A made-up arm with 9 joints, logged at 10 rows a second.
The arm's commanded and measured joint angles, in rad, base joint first. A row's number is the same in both.
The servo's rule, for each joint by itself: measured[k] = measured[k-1] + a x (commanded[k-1-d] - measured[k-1]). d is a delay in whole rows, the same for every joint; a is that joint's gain. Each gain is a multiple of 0.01, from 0.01 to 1. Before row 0 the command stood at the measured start. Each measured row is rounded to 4 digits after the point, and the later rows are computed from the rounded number. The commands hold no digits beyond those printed.
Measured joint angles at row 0:
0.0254 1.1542 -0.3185 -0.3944 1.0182 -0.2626 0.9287 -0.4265 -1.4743
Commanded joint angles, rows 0 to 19:
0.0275 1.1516 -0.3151 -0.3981 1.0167 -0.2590 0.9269 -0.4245 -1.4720
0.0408 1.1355 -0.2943 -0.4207 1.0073 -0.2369 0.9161 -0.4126 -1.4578
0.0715 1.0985 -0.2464 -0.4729 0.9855 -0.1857 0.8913 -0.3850 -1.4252
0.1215 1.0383 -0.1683 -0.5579 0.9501 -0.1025 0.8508 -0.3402 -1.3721
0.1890 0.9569 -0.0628 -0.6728 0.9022 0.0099 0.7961 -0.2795 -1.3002
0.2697 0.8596 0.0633 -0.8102 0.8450 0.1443 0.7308 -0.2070 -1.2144
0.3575 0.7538 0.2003 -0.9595 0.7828 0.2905 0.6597 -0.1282 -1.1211
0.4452 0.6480 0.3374 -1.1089 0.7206 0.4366 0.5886 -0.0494 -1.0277
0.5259 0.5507 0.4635 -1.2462 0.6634 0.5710 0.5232 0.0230 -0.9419
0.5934 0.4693 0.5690 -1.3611 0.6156 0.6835 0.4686 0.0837 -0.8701
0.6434 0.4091 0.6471 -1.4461 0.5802 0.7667 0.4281 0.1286 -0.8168
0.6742 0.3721 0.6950 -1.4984 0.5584 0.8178 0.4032 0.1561 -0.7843
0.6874 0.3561 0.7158 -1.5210 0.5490 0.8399 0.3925 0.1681 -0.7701
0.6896 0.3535 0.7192 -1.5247 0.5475 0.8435 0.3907 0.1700 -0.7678
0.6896 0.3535 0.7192 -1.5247 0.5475 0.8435 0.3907 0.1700 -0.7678
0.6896 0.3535 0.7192 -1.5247 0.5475 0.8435 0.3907 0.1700 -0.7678
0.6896 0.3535 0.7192 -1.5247 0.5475 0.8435 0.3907 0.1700 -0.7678
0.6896 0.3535 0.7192 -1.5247 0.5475 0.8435 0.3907 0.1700 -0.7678
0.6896 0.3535 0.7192 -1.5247 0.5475 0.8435 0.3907 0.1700 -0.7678
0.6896 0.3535 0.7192 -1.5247 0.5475 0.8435 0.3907 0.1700 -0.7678
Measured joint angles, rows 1 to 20:
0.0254 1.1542 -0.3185 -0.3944 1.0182 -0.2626 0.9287 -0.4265 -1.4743
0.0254 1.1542 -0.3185 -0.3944 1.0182 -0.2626 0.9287 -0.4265 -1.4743
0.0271 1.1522 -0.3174 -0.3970 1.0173 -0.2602 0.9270 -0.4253 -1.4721
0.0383 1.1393 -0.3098 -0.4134 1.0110 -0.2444 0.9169 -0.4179 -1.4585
0.0655 1.1079 -0.2889 -0.4545 0.9949 -0.2045 0.8931 -0.3988 -1.4269
0.1114 1.0543 -0.2491 -0.5258 0.9667 -0.1351 0.8538 -0.3648 -1.3748
0.1750 0.9793 -0.1876 -0.6272 0.9261 -0.0365 0.8001 -0.3153 -1.3039
0.2527 0.8871 -0.1048 -0.7535 0.8750 0.0864 0.7357 -0.2525 -1.2189
0.3386 0.7845 -0.0041 -0.8956 0.8169 0.2252 0.6650 -0.1804 -1.1260
0.4260 0.6794 0.1086 -1.0428 0.7562 0.3690 0.5939 -0.1044 -1.0326
0.5079 0.5803 0.2257 -1.1831 0.6977 0.5064 0.5281 -0.0305 -0.9464
0.5780 0.4948 0.3390 -1.3059 0.6460 0.6268 0.4728 0.0357 -0.8739
0.6316 0.4288 0.4407 -1.4026 0.6045 0.7219 0.4312 0.0896 -0.8197
0.6665 0.3851 0.5246 -1.4687 0.5755 0.7871 0.4052 0.1282 -0.7861
0.6836 0.3628 0.5877 -1.5048 0.5588 0.8230 0.3934 0.1513 -0.7709
0.6885 0.3556 0.6311 -1.5185 0.5517 0.8369 0.3909 0.1621 -0.7680
0.6894 0.3540 0.6602 -1.5228 0.5491 0.8414 0.3907 0.1667 -0.7678
0.6896 0.3536 0.6797 -1.5241 0.5481 0.8428 0.3907 0.1686 -0.7678
0.6896 0.3535 0.6927 -1.5245 0.5477 0.8433 0.3907 0.1694 -0.7678
0.6896 0.3535 0.7014 -1.5246 0.5476 0.8434 0.3907 0.1697 -0.7678
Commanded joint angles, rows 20 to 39:
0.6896 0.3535 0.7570 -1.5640 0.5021 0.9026 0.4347 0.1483 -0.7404
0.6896 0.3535 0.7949 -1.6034 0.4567 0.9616 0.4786 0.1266 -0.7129
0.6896 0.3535 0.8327 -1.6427 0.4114 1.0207 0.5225 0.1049 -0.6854
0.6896 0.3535 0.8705 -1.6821 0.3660 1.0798 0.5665 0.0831 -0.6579
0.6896 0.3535 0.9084 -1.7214 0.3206 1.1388 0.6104 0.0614 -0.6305
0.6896 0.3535 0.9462 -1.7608 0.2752 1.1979 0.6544 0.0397 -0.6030
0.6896 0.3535 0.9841 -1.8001 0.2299 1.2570 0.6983 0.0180 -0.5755
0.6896 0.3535 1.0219 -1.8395 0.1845 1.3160 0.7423 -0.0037 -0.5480
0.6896 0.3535 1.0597 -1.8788 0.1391 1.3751 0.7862 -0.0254 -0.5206
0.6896 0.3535 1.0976 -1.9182 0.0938 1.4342 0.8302 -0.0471 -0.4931
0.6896 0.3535 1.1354 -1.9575 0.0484 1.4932 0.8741 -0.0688 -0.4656
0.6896 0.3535 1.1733 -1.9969 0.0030 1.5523 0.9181 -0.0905 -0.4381
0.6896 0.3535 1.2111 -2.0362 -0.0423 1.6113 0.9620 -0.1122 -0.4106
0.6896 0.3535 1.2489 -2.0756 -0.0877 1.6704 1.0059 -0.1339 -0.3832
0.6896 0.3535 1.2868 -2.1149 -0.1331 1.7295 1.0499 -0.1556 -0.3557
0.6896 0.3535 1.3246 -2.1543 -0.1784 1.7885 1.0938 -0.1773 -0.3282
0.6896 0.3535 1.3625 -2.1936 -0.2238 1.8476 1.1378 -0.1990 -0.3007
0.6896 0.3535 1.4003 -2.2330 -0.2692 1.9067 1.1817 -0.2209 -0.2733
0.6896 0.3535 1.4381 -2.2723 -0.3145 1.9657 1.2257 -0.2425 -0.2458
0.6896 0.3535 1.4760 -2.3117 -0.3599 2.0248 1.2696 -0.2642 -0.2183
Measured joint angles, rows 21 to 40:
0.6896 0.3535 0.7073 -1.5247 0.5475 0.8435 0.3907 0.1699 -0.7678
0.6896 0.3535 0.7112 -1.5247 0.5475 0.8435 0.3907 0.1700 -0.7678
0.6896 0.3535 0.7263 -1.5518 0.5189 0.8837 0.4316 0.1574 -0.7418
0.6896 0.3535 0.7489 -1.5874 0.4797 0.9367 0.4753 0.1395 -0.7143
0.6896 0.3535 0.7766 -1.6256 0.4367 0.9938 0.5192 0.1194 -0.6868
0.6896 0.3535 0.8076 -1.6646 0.3922 1.0523 0.5632 0.0983 -0.6593
0.6896 0.3535 0.8409 -1.7038 0.3471 1.1111 0.6071 0.0769 -0.6319
0.6896 0.3535 0.8756 -1.7431 0.3018 1.1701 0.6511 0.0553 -0.6044
0.6896 0.3535 0.9114 -1.7824 0.2565 1.2292 0.6950 0.0337 -0.5769
0.6896 0.3535 0.9479 -1.8218 0.2111 1.2882 0.7390 0.0120 -0.5494
0.6896 0.3535 0.9848 -1.8611 0.1657 1.3473 0.7829 -0.0097 -0.5220
0.6896 0.3535 1.0220 -1.9005 0.1204 1.4064 0.8269 -0.0314 -0.4945
0.6896 0.3535 1.0594 -1.9398 0.0750 1.4654 0.8708 -0.0531 -0.4670
0.6896 0.3535 1.0970 -1.9792 0.0296 1.5245 0.9148 -0.0748 -0.4395
0.6896 0.3535 1.1347 -2.0185 -0.0157 1.5835 0.9587 -0.0965 -0.4120
0.6896 0.3535 1.1724 -2.0579 -0.0611 1.6426 1.0026 -0.1182 -0.3846
0.6896 0.3535 1.2102 -2.0972 -0.1065 1.7017 1.0466 -0.1399 -0.3571
0.6896 0.3535 1.2480 -2.1366 -0.1518 1.7607 1.0905 -0.1616 -0.3296
0.6896 0.3535 1.2858 -2.1759 -0.1972 1.8198 1.1345 -0.1833 -0.3021
0.6896 0.3535 1.3236 -2.2153 -0.2426 1.8789 1.1784 -0.2051 -0.2747

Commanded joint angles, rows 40 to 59:
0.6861 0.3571 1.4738 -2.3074 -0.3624 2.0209 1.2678 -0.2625 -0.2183
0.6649 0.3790 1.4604 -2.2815 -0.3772 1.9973 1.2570 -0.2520 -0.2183
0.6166 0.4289 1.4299 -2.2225 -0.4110 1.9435 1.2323 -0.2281 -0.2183
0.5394 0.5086 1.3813 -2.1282 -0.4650 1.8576 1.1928 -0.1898 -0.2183
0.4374 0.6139 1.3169 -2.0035 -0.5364 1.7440 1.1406 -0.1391 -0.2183
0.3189 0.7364 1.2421 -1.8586 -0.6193 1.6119 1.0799 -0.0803 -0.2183
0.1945 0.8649 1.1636 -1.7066 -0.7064 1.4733 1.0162 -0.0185 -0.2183
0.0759 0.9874 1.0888 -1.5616 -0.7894 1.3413 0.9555 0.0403 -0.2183
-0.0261 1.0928 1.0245 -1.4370 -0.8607 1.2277 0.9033 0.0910 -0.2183
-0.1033 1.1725 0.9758 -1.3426 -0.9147 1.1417 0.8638 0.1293 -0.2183
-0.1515 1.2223 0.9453 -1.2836 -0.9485 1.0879 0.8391 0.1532 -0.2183
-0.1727 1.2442 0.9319 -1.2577 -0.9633 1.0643 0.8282 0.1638 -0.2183
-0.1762 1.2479 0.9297 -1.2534 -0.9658 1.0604 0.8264 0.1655 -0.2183
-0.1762 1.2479 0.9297 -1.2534 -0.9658 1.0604 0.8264 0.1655 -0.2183
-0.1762 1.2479 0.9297 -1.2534 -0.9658 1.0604 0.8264 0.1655 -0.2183
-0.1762 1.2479 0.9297 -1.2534 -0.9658 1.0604 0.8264 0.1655 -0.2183
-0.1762 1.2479 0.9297 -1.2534 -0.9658 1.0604 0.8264 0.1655 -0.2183
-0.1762 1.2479 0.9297 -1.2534 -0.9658 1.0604 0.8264 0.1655 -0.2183
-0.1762 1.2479 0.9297 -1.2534 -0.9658 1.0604 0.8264 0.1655 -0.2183
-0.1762 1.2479 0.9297 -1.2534 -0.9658 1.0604 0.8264 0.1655 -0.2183
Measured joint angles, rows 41 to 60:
0.6896 0.3535 1.3614 -2.2546 -0.2879 1.9379 1.2224 -0.2268 -0.2472
0.6896 0.3535 1.3992 -2.2940 -0.3333 1.9970 1.2663 -0.2485 -0.2197
0.6867 0.3563 1.4238 -2.3032 -0.3516 2.0133 1.2677 -0.2566 -0.2184
0.6688 0.3738 1.4359 -2.2882 -0.3677 2.0024 1.2577 -0.2539 -0.2183
0.6260 0.4162 1.4339 -2.2429 -0.3950 1.9623 1.2341 -0.2389 -0.2183
0.5550 0.4873 1.4165 -2.1638 -0.4391 1.8911 1.1957 -0.2104 -0.2183
0.4586 0.5848 1.3836 -2.0532 -0.5004 1.7911 1.1445 -0.1690 -0.2183
0.3440 0.7015 1.3369 -1.9189 -0.5753 1.6692 1.0844 -0.1176 -0.2183
0.2214 0.8273 1.2797 -1.7724 -0.6579 1.5360 1.0210 -0.0601 -0.2183
0.1021 0.9506 1.2167 -1.6269 -0.7407 1.4036 0.9601 -0.0019 -0.2183
-0.0030 1.0601 1.1533 -1.4959 -0.8163 1.2840 0.9073 0.0520 -0.2183
-0.0852 1.1466 1.0947 -1.3901 -0.8783 1.1872 0.8668 0.0968 -0.2183
-0.1396 1.2049 1.0454 -1.3166 -0.9225 1.1197 0.8410 0.1295 -0.2183
-0.1667 1.2352 1.0079 -1.2760 -0.9482 1.0820 0.8291 0.1494 -0.2183
-0.1745 1.2450 0.9821 -1.2604 -0.9593 1.0673 0.8266 0.1587 -0.2183
-0.1759 1.2472 0.9648 -1.2556 -0.9634 1.0626 0.8264 0.1626 -0.2183
-0.1761 1.2477 0.9532 -1.2541 -0.9649 1.0611 0.8264 0.1643 -0.2183
-0.1762 1.2479 0.9454 -1.2536 -0.9655 1.0606 0.8264 0.1650 -0.2183
-0.1762 1.2479 0.9402 -1.2535 -0.9657 1.0605 0.8264 0.1653 -0.2183
-0.1762 1.2479 0.9367 -1.2534 -0.9658 1.0604 0.8264 0.1654 -0.2183

